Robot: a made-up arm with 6 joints. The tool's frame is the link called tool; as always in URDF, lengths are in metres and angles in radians. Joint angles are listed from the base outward. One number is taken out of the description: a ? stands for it. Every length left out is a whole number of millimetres.
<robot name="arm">
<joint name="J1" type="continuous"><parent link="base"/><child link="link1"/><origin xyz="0 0 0.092"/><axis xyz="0 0 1"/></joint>
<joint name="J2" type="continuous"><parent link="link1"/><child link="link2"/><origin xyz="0 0 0" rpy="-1.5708 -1.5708 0"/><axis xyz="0 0 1"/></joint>
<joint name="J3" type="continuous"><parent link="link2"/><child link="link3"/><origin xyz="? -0.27 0"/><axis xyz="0 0 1"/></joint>
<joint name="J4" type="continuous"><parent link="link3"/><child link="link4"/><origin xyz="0.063 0.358 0" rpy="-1.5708 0 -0.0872"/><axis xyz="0 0 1"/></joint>
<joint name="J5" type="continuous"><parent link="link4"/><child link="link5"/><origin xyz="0 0 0" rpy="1.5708 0 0"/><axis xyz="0 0 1"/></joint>
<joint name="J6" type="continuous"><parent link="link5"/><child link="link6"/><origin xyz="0 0.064 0" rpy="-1.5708 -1.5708 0"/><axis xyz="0 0 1"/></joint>
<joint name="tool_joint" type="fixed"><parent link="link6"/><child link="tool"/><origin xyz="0 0 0" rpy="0 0 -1.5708"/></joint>
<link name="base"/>
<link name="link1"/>
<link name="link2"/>
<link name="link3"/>
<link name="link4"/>
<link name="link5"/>
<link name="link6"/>
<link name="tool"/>
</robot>
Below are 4 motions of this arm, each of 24 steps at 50 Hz.
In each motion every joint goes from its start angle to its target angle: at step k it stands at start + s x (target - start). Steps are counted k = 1, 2, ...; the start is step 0. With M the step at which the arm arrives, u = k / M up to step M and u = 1 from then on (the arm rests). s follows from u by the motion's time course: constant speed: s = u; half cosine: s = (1 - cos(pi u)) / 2; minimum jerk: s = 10 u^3 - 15 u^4 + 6 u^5.
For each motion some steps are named. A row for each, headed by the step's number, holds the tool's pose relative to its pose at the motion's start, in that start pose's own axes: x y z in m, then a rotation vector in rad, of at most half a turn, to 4 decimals.
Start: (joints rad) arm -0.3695 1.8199 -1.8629 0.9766 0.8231 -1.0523
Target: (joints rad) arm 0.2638 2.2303 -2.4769 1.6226 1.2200 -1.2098
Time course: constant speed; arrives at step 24
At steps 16, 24:
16: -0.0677 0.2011 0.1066 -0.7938 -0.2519 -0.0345
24: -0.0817 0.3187 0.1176 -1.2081 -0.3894 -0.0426

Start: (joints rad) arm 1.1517 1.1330 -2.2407 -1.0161 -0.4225 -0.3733
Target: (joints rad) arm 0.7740 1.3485 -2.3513 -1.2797 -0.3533 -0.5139
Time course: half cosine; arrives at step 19
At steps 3, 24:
3: 0.0027 0.0064 0.0008 -0.0203 0.0077 -0.0419
24: 0.0757 0.0901 -0.0089 -0.3448 0.1202 -0.6897

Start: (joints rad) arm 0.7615 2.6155 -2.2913 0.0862 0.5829 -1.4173
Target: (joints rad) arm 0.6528 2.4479 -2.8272 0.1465 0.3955 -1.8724
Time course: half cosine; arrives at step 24
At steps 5, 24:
5: -0.0001 -0.0283 -0.0221 0.0919 -0.0128 -0.0374
24: 0.0075 -0.1978 -0.2861 0.9010 0.0704 -0.3704

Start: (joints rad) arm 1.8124 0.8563 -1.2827 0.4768 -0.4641 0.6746
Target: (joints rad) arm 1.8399 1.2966 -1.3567 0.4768 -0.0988 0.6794
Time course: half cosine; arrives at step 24
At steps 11, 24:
11: 0.0530 -0.0794 0.0197 0.2384 0.2001 -0.0171
24: 0.1207 -0.1866 0.0164 0.5520 0.4571 -0.0275

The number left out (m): 0.037
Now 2 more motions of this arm.
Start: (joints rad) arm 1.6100 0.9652 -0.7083 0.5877 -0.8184 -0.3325
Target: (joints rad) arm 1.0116 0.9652 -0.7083 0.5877 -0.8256 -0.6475
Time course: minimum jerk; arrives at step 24
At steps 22, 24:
22: -0.0499 -0.1620 0.0138 0.5208 -0.1037 -0.5954
24: -0.0503 -0.1628 0.0136 0.5236 -0.1038 -0.5984

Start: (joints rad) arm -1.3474 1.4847 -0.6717 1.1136 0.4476 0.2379
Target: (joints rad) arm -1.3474 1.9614 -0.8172 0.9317 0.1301 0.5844
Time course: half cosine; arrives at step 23
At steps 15, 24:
15: -0.0368 -0.0456 0.0777 0.1865 -0.1886 0.1948
24: -0.0479 -0.0687 0.1051 0.2396 -0.2594 0.2508

